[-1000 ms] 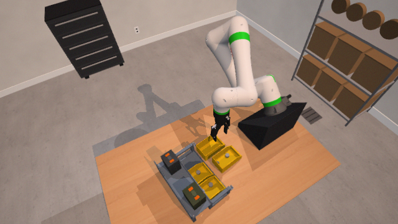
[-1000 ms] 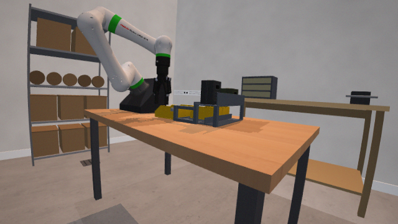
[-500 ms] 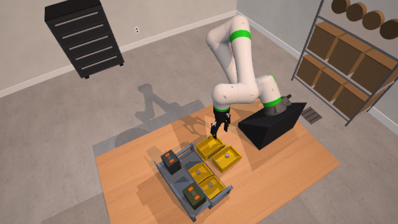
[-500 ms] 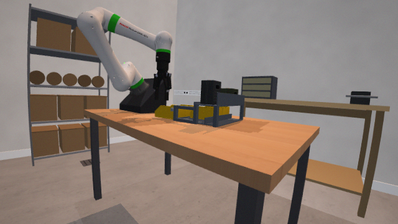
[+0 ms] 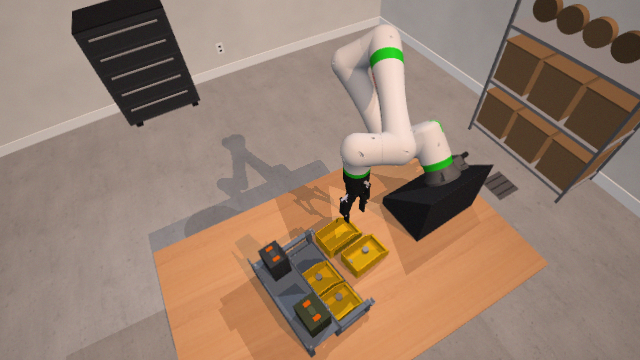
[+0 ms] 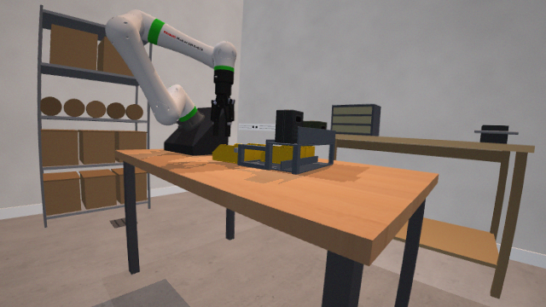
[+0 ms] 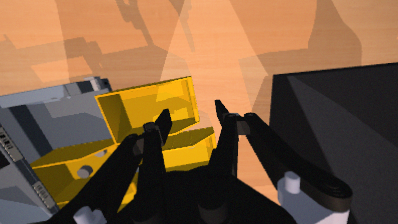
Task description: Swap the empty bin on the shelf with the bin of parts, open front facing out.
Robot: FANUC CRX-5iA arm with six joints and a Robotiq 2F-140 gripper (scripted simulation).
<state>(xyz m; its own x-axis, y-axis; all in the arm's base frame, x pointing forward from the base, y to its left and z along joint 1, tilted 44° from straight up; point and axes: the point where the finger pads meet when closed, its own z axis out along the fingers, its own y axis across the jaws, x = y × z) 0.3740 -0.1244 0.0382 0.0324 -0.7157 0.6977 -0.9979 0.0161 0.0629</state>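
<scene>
Now: hand 20 mm short of the grey round part, 110 mm to the right of it and 130 mm above it. The rest, counted from my hand: grey shelf (300 mm ahead, 120 mm to the left, 70 mm below).
</scene>
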